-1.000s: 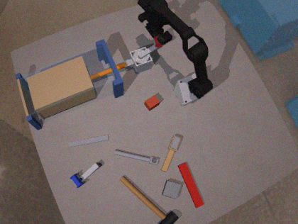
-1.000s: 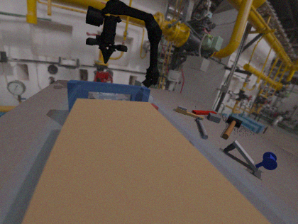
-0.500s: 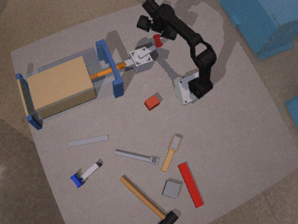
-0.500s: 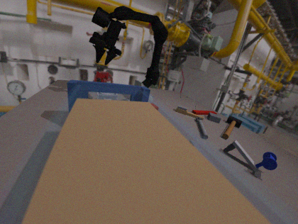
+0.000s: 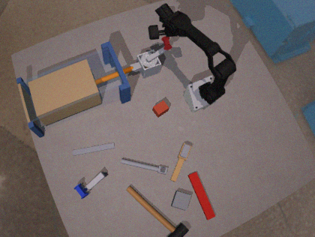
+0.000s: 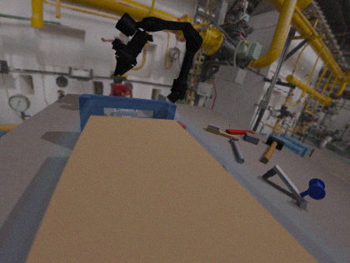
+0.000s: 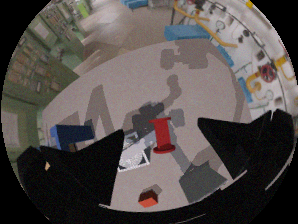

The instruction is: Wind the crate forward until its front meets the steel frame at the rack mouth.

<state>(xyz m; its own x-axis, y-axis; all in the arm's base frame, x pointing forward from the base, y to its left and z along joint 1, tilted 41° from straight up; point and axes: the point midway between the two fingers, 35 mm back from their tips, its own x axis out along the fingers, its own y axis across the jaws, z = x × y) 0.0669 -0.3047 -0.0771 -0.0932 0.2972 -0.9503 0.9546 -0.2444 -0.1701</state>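
The red knob lies 70 mm below my gripper tip and 20 mm to the left of it. Round my gripper tip: blue steel frame 260 mm ahead, 100 mm below, 30 mm to the left; red-knobbed crank 100 mm below, 40 mm ahead, 20 mm to the left; grey winch 170 mm below, 80 mm ahead, 30 mm to the left.
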